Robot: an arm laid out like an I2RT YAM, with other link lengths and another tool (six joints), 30 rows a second.
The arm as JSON. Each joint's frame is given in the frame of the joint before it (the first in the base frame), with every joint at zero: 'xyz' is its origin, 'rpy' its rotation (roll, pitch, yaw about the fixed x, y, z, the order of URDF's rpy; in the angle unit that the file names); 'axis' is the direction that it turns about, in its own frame. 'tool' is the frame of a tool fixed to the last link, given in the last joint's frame.
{
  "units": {
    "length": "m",
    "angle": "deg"
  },
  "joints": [
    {
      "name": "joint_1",
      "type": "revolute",
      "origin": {
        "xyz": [
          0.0,
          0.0,
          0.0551
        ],
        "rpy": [
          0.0,
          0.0,
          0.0
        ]
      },
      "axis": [
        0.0,
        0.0,
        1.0
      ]
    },
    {
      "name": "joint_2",
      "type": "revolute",
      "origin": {
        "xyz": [
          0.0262,
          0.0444,
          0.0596
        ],
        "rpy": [
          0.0,
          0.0,
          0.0
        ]
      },
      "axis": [
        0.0,
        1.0,
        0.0
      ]
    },
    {
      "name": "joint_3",
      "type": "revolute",
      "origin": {
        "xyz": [
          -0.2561,
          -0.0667,
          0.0
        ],
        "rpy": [
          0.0,
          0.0,
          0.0
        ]
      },
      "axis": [
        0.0,
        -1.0,
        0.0
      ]
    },
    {
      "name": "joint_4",
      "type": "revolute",
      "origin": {
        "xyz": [
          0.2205,
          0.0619,
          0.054
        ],
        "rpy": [
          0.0,
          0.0,
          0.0
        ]
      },
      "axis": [
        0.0,
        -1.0,
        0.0
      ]
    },
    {
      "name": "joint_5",
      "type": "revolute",
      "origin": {
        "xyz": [
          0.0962,
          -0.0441,
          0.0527
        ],
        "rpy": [
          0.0,
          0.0,
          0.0
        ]
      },
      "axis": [
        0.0,
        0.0,
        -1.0
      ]
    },
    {
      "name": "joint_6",
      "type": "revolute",
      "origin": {
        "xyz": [
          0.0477,
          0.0,
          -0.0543
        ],
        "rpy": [
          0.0,
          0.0,
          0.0
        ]
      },
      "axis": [
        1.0,
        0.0,
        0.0
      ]
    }
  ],
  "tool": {
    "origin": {
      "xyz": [
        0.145,
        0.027,
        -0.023
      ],
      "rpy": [
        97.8,
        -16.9,
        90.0
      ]
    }
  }
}
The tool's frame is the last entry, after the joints.
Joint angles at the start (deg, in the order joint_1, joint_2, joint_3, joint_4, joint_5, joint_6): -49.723 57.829 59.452 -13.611 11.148 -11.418
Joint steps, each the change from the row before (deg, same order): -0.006 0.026 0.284 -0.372 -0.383 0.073; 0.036 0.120 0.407 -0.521 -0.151 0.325; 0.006 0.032 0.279 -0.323 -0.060 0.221; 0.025 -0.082 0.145 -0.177 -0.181 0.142; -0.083 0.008 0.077 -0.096 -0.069 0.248; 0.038 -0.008 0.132 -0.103 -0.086 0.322; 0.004 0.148 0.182 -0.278 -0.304 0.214; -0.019 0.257 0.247 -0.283 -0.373 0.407; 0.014 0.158 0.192 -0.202 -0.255 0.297; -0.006 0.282 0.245 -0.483 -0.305 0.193; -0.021 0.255 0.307 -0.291 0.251 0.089; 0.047 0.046 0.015 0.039 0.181 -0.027; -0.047 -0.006 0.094 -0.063 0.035 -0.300; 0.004 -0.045 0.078 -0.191 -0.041 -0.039; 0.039 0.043 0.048 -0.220 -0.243 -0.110; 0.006 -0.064 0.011 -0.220 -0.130 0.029
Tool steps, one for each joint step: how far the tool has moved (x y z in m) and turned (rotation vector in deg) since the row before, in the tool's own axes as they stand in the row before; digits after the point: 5 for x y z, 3 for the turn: 0.00123 0.00024 -0.00062 0.148 0.368 0.003; 0.00088 0.00019 -0.00039 0.246 0.198 0.250; 0.00034 0.00057 -0.00051 0.081 0.085 0.196; 0.00081 0.00065 -0.00085 -0.028 0.227 0.116; -0.00020 0.00023 -0.00010 0.028 0.020 0.260; 0.00073 0.00065 -0.00043 -0.023 0.169 0.300; 0.00112 -0.00068 0.00025 0.275 0.297 0.131; 0.00136 -0.00064 0.00064 0.332 0.361 0.315; 0.00112 -0.00023 0.00026 0.199 0.278 0.231; 0.00094 -0.00185 0.00083 0.550 0.240 0.080; -0.00087 0.00002 0.00070 0.197 -0.291 0.096; -0.00026 0.00014 0.00022 -0.028 -0.136 -0.018; -0.00055 0.00044 -0.00021 -0.045 -0.113 -0.270; 0.00006 -0.00015 -0.00042 0.072 0.028 -0.055; 0.00089 -0.00111 0.00003 0.246 0.227 -0.187; 0.00033 -0.00078 -0.00038 0.160 0.115 -0.011
